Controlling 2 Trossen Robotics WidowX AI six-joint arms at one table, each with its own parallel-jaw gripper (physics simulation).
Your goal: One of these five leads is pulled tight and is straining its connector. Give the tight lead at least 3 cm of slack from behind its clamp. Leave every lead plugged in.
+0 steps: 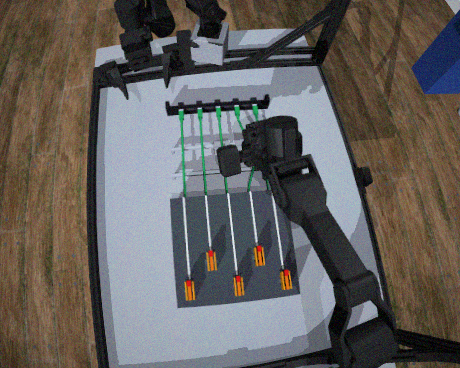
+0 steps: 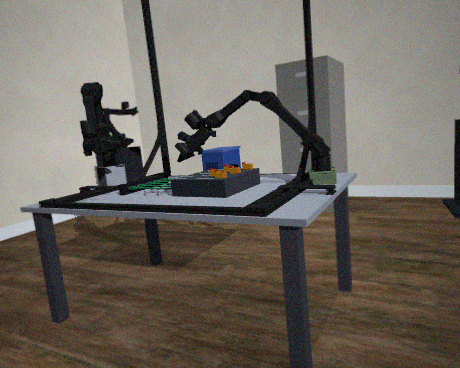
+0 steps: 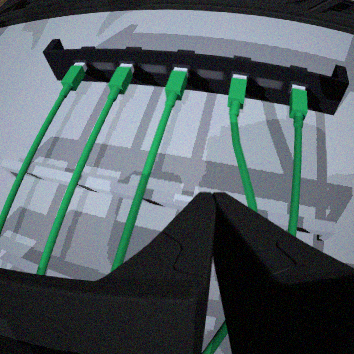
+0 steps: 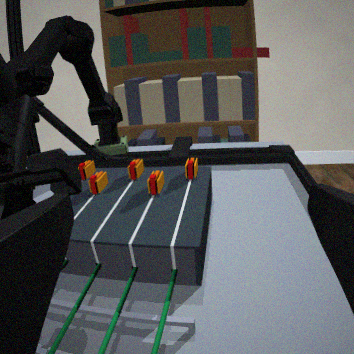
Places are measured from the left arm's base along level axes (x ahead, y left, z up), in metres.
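Pixels of known places: left gripper, fingertip midpoint: (image 2: 177, 161) (image 3: 210, 205); right gripper, fingertip midpoint: (image 1: 146, 92) (image 2: 127, 141) (image 4: 193, 202); left arm's base, link origin: (image 2: 322, 170) (image 4: 109, 141); right arm's base, link origin: (image 1: 209, 30) (image 2: 110, 165).
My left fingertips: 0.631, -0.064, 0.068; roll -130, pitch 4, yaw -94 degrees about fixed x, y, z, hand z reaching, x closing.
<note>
Ahead of a thing's pixels: the offset from my left fingertips to its top centre, as dx, dy, dz. "spot": to the spot under its first point.
Five green leads run from plugs in a black socket bar (image 1: 218, 107) (image 3: 150, 65) to a dark block (image 1: 220, 280) (image 4: 165, 220), and each continues as a white line to an orange-and-red clamp. All five plugs sit in the bar. The fourth lead from the left (image 1: 239, 120) (image 3: 242, 165) bows to the right; the other leads look nearly straight. Its orange clamp @[-0.257, +0.080, -0.025] (image 1: 259, 255) stands on the block. My left gripper (image 2: 181, 157) (image 3: 210, 205) is shut and empty, its tips beside the bowed lead, which passes partly hidden behind them. My right gripper (image 1: 147, 92) (image 4: 193, 202) is open and empty, away from the leads.
Thin pale crossbars @[spot: +0.069, +0.119, -0.097] (image 1: 192, 149) run beneath the leads between the bar and the block. The left arm (image 1: 330, 240) reaches over the block's right edge and hides part of the fifth lead. A dark frame (image 1: 93, 200) borders the table. A grey-white box (image 1: 210, 52) stands at the top.
</note>
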